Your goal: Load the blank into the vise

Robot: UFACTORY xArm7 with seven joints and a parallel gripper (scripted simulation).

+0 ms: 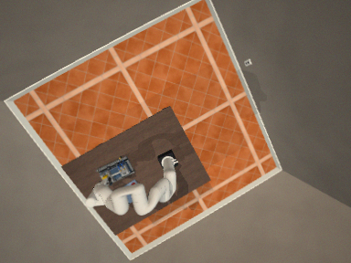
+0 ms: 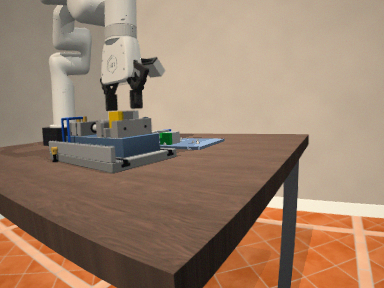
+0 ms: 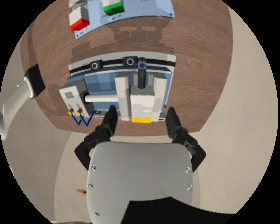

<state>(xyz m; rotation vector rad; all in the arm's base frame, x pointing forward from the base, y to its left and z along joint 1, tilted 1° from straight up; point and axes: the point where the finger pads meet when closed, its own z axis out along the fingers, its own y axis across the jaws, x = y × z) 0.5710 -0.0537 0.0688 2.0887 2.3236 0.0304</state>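
Right now the yellow-ended blank is 30 mm below my hand. Round my hand: grey jaw block (30 mm ahead, 50 mm below); then green-ended blank (90 mm behind, 220 mm to the left, 100 mm below); then milling vise (70 mm behind, 10 mm to the right, 90 mm below).
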